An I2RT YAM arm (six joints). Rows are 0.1 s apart.
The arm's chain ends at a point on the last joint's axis. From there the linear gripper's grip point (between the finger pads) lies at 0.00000 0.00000 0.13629 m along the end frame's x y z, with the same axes.
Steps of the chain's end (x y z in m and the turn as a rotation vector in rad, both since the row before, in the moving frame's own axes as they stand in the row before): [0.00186 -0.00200 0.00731 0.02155 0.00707 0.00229]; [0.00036 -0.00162 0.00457 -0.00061 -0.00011 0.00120]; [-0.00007 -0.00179 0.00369 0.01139 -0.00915 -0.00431]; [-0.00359 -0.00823 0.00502 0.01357 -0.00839 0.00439]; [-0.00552 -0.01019 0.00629 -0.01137 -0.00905 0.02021]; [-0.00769 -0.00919 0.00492 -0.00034 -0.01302 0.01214]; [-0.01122 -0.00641 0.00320 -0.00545 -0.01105 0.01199]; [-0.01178 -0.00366 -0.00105 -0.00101 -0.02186 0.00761]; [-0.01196 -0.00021 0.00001 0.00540 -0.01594 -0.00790]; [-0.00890 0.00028 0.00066 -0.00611 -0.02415 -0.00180]
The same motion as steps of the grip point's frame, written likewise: [0.00283 -0.00494 0.00727 0.02155 0.00707 0.00229]; [0.00034 -0.00154 0.00457 -0.00061 -0.00011 0.00120]; [-0.00132 -0.00334 0.00368 0.01139 -0.00915 -0.00431]; [-0.00473 -0.01008 0.00500 0.01357 -0.00839 0.00439]; [-0.00677 -0.00865 0.00628 -0.01137 -0.00905 0.02021]; [-0.00946 -0.00915 0.00491 -0.00034 -0.01302 0.01214]; [-0.01273 -0.00568 0.00319 -0.00545 -0.01105 0.01199]; [-0.01476 -0.00353 -0.00108 -0.00101 -0.02186 0.00761]; [-0.01414 -0.00094 -0.00001 0.00540 -0.01594 -0.00790]; [-0.01219 0.00112 0.00062 -0.00611 -0.02415 -0.00180]
